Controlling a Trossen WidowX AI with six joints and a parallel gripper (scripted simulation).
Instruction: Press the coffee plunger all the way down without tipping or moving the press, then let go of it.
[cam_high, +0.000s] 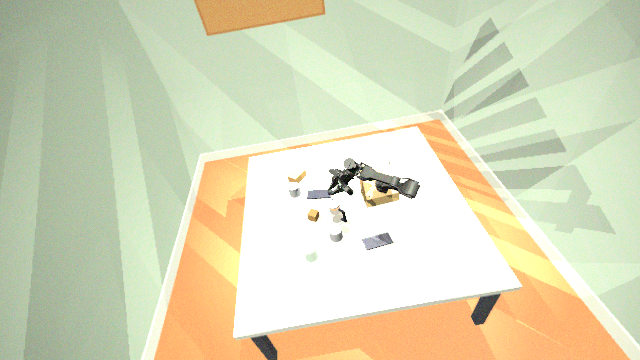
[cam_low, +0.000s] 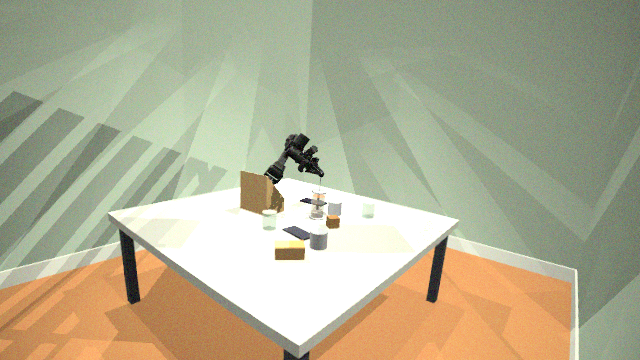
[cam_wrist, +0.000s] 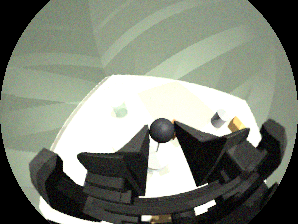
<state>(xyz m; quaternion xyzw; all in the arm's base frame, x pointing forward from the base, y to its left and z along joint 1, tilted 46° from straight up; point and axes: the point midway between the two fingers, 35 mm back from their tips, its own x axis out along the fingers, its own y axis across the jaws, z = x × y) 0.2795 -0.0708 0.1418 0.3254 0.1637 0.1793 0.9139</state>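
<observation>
The coffee press lies 20 mm behind my gripper tip, 20 mm to the left of it and 110 mm below it.
</observation>
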